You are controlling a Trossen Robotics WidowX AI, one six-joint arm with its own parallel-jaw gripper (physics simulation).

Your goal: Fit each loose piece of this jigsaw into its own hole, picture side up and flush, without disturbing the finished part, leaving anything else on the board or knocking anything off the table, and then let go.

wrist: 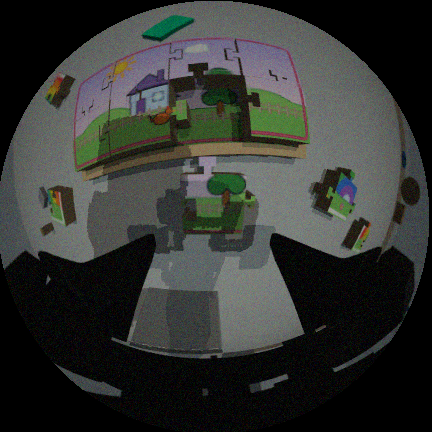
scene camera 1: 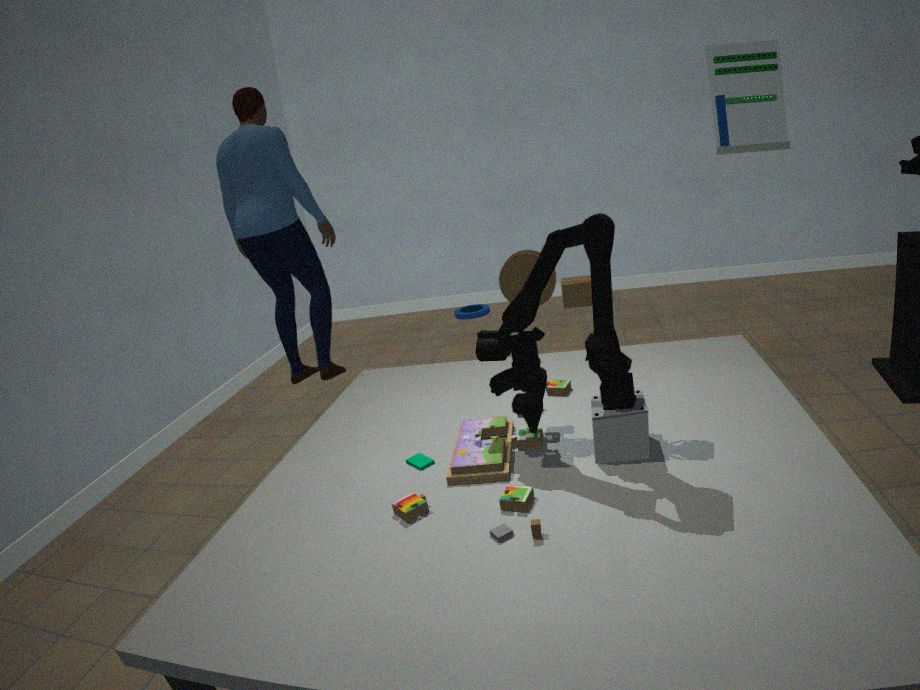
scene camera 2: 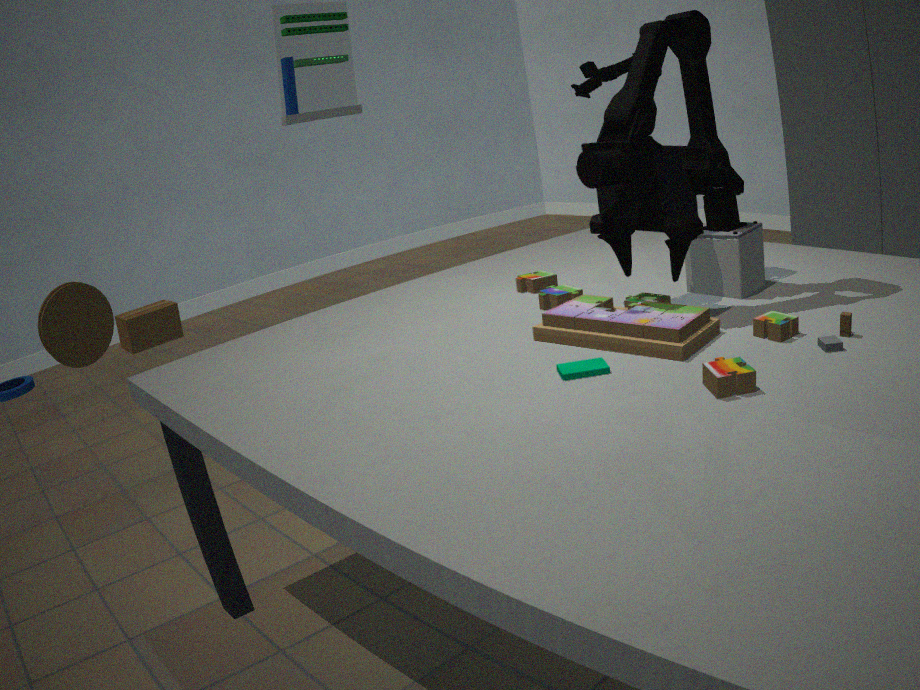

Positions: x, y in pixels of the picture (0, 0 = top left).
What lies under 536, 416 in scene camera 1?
My gripper.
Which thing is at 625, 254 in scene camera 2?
My gripper.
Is my gripper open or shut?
Open.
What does my gripper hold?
Nothing.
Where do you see a jigsaw board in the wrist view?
At 215, 113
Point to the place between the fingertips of my gripper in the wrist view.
213, 239
